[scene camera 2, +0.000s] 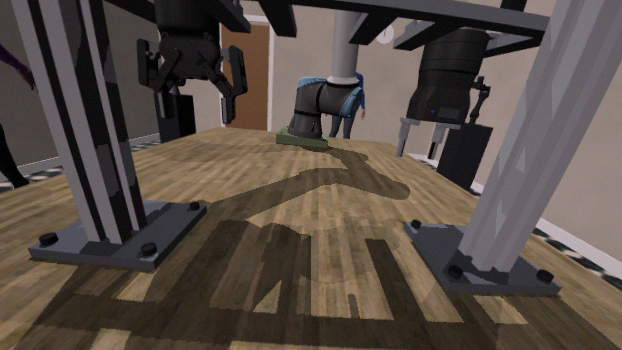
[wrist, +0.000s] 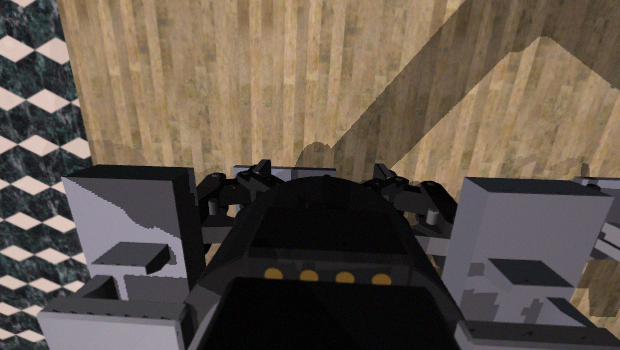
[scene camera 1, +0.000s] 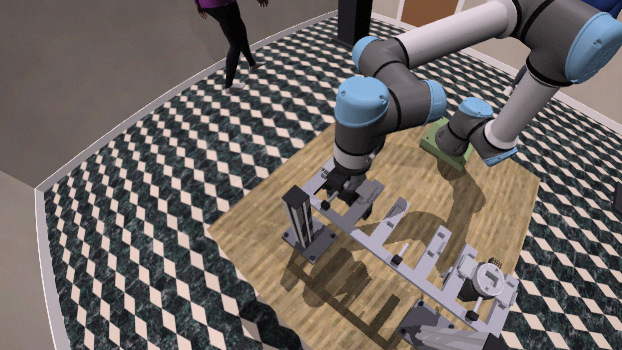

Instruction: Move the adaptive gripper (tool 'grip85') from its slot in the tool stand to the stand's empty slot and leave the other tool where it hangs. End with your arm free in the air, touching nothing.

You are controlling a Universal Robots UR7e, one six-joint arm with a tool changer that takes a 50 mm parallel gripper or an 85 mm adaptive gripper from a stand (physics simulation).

Scene:
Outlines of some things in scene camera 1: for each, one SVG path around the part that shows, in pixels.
A parallel gripper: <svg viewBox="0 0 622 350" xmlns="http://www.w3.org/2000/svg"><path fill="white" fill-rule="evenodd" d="M453 267L450 267L446 272L439 275L441 278L444 277L442 281L443 285ZM466 255L458 271L467 276L457 298L463 302L477 301L478 297L482 297L482 300L495 298L509 306L514 288L505 283L503 273L500 270L502 263L494 257L490 258L487 263L478 263Z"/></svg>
An adaptive gripper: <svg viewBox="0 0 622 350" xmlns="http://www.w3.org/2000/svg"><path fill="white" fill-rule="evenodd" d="M373 203L358 221L361 218L365 221L371 215ZM378 186L368 180L365 174L365 178L360 184L350 186L348 189L344 188L341 193L327 183L322 189L326 190L328 199L337 191L339 194L336 197L348 204L350 208L360 195L368 200ZM334 156L322 167L328 173L336 167L333 161Z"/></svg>

